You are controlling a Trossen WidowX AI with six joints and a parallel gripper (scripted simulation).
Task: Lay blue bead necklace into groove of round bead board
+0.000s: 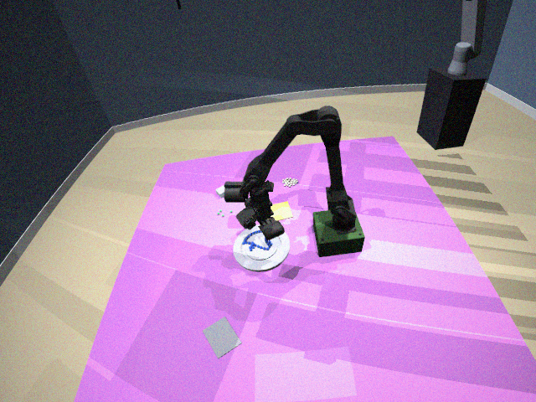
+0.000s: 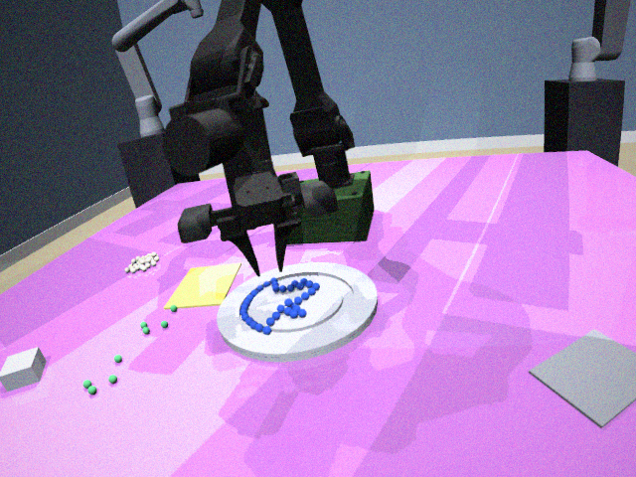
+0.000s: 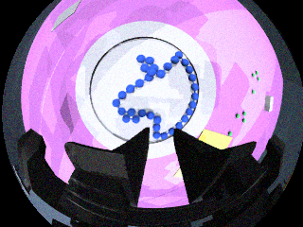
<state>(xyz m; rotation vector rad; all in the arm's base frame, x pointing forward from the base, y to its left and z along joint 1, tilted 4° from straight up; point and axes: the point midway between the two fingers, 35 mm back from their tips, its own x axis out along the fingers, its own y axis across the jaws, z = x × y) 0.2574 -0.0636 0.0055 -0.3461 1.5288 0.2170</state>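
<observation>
Now: the round white bead board 30 mm ahead of my gripper tip, 30 mm to the left of it and 30 mm below it. Round my gripper tip: yellow sheet (40 mm behind, 120 mm to the right, 40 mm below); then grey tile (170 mm ahead, 340 mm to the left, 40 mm below); then cube (170 mm ahead, 290 mm to the right, 30 mm below).
</observation>
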